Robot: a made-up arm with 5 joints.
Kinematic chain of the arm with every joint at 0, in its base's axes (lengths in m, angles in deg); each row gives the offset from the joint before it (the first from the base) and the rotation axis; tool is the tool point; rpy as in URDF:
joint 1: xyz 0.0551 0 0.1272 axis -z
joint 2: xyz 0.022 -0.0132 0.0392 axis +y
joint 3: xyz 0.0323 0 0.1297 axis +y
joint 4: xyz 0.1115 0 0.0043 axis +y
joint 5: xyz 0.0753 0.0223 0 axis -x
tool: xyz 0 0 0 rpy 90 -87.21 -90
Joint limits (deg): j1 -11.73..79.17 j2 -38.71..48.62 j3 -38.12..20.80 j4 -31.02..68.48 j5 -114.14..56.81
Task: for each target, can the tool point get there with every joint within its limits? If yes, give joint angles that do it. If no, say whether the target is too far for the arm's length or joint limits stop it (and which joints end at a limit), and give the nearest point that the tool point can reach.
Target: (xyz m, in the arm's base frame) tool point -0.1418 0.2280 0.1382
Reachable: no: joint limits stop it (at a limit: joint 1, joint 2, joint 3, joint 4) | nearest point 0.1786 0.0349 0.0745 | short by 0.379 m
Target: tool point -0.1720 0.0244 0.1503
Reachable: no: joint limits stop it (at a limit: joint 1, joint 2, joint 3, joint 4) | nearest point 0.0881 -0.1240 0.0745 | short by 0.309 m
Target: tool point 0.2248 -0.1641 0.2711
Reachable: yes | joints 46.26 6.65 -18.44 50.77 -101.15
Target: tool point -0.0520 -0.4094 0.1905
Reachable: no: too far | nearest point 0.1252 -0.3178 0.1993 | short by 0.200 m
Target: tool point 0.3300 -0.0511 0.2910
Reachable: yes | joints 12.39 18.06 -18.76 -3.61 37.29
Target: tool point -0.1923 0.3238 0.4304
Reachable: no: too far | nearest point 0.0327 0.0293 0.4690 | short by 0.373 m
